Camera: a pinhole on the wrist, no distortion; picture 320 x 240 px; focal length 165.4 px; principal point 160.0 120.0 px. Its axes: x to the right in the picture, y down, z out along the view. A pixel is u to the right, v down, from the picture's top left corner.
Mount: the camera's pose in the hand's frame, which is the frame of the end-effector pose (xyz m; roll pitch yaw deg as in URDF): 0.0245 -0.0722 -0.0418 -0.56 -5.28 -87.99
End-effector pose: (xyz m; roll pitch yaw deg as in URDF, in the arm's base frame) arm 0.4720 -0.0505 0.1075 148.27 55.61 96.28
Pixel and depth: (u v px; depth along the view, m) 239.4 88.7 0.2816
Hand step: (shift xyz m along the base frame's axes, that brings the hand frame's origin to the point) 0.0065 -0.2692 -0.1568
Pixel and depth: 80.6 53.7 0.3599
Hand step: 0.2909 -0.1955 -0.0053
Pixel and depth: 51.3 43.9 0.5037
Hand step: 0.5081 -0.2420 0.0583
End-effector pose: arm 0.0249 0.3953 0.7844 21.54 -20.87 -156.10
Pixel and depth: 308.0 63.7 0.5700
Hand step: -0.0501 0.7516 0.2636
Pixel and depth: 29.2 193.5 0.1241
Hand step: -0.0354 -0.0262 0.1035
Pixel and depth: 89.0 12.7 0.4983
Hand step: 0.4133 0.1803 0.3329
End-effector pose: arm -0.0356 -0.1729 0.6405 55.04 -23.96 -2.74
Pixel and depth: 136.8 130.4 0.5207
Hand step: -0.0897 -0.3525 0.3067
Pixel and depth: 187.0 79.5 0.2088
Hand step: -0.0410 -0.1881 0.0128
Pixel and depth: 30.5 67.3 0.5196
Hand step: -0.3723 -0.1279 0.4494
